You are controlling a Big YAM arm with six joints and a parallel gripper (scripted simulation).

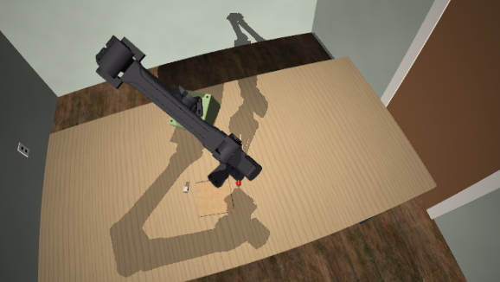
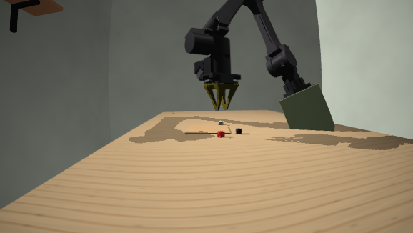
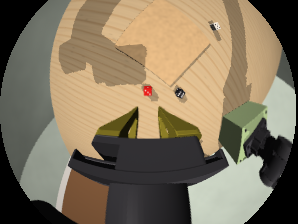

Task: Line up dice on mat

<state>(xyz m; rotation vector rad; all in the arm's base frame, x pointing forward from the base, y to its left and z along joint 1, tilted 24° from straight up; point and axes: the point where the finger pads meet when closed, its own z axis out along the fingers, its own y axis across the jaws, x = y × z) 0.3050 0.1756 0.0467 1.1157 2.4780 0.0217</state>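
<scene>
Now: hand 80 mm above the red die. From my hand the other things lie so: tan mat (100 mm to the right, 80 mm below, 40 mm ahead); then white die (220 mm to the right, 80 mm below); then black die (80 mm below, 60 mm behind, 40 mm to the right).
</scene>
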